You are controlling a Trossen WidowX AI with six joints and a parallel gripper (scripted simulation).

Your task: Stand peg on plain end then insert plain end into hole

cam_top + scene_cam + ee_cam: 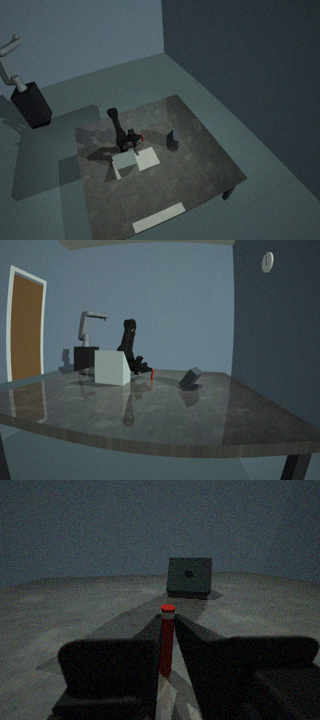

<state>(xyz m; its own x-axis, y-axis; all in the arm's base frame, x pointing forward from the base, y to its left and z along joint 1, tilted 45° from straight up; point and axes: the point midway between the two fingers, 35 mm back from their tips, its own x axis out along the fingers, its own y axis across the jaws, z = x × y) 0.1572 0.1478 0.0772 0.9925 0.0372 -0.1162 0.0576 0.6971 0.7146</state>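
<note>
Now: gripper tip 10 mm above the red peg. Also, from my gripper tip: sloped panel: 260 mm ahead, 120 mm to the right, 10 mm below.
</note>
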